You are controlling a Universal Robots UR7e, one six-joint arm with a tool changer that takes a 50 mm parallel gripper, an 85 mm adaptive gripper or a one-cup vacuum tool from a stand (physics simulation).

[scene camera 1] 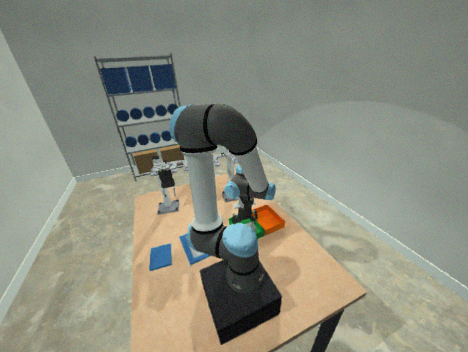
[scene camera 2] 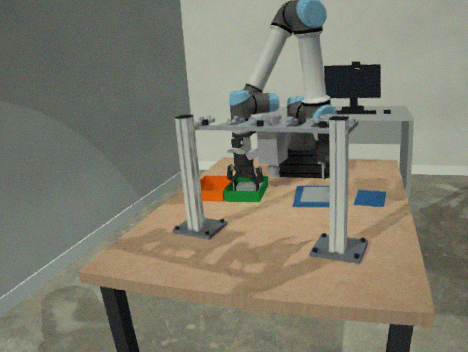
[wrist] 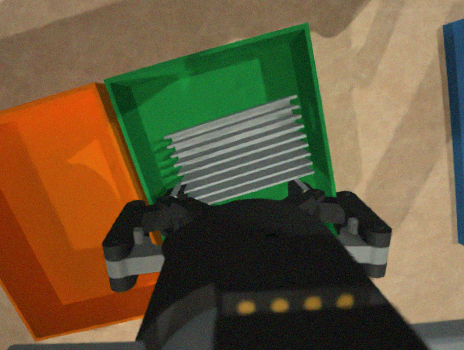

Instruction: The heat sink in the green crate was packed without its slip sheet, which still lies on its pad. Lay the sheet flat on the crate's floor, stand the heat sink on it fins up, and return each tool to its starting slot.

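Places are measured from the arm's base along level axes (x ahead, y right, z down), in centimetres.
Where they show: arm's base, origin of the base link: [scene camera 1: 245, 274] [scene camera 2: 299, 146].
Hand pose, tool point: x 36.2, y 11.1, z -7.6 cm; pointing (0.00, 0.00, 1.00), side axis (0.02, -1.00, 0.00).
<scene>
Each offset is from my tool point to the centre of the thing.
The silver heat sink @[dx -3.4, dy -0.3, dz +17.4 cm] [wrist: 242, 150] [scene camera 2: 248, 186] stands fins up in the green crate @[dx +0.0, dy +7.0, dz +17.1 cm] [wrist: 320, 120] [scene camera 2: 243, 197] [scene camera 1: 259, 231], nearer one end of its floor. My gripper [wrist: 239, 187] [scene camera 2: 247, 187] [scene camera 1: 245, 218] points down and is open. Its fingertips are low at the crate, on either side of the heat sink's near end in the wrist view. Contact with the heat sink cannot be made out. A pale grey sheet @[dx -4.5, dy -27.6, dz +18.1 cm] [scene camera 2: 315, 194] [scene camera 1: 199, 248] lies flat on a blue pad [scene camera 2: 298, 197] [scene camera 1: 186, 249] [wrist: 455, 135]. The crate's floor shows bare green beside the heat sink.
An orange crate [wrist: 90, 185] [scene camera 2: 214, 188] [scene camera 1: 268, 219] stands against the green crate. A flat blue plate @[dx -6.9, dy -47.9, dz +18.7 cm] [scene camera 2: 370, 198] [scene camera 1: 160, 257] lies beyond the pad. The tool stand [scene camera 2: 338, 190] rises on two posts, with a pale tool @[dx +24.6, dy -21.2, dz -7.3 cm] [scene camera 2: 273, 150] and a black tool @[dx +24.6, dy -40.2, dz -7.0 cm] [scene camera 2: 323, 152] hanging there.
</scene>
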